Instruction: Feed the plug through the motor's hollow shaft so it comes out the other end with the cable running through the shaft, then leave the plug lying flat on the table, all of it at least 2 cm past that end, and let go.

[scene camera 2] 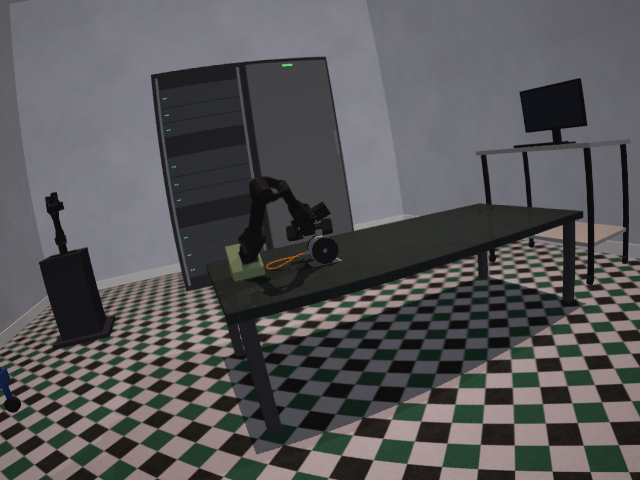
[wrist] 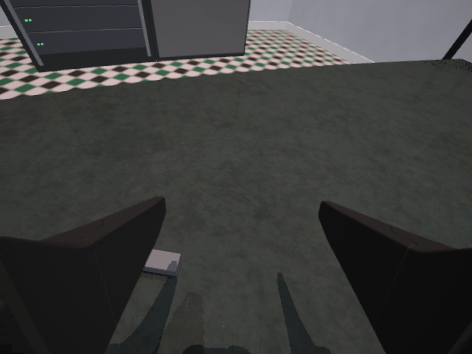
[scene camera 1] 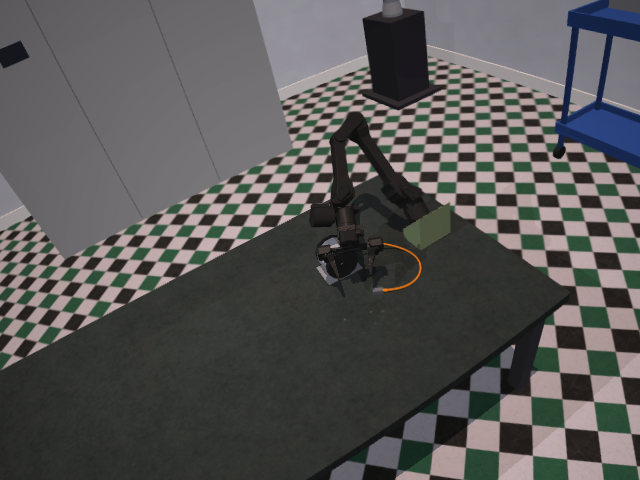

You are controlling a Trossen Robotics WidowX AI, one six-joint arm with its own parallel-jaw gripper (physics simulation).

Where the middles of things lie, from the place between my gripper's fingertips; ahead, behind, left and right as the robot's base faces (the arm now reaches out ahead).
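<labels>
With the grey plug point(wrist: 163, 262) as my reference, my hand is 80 mm above it. The hand is also 20 mm to the right of the plug and 50 mm past it.
</labels>
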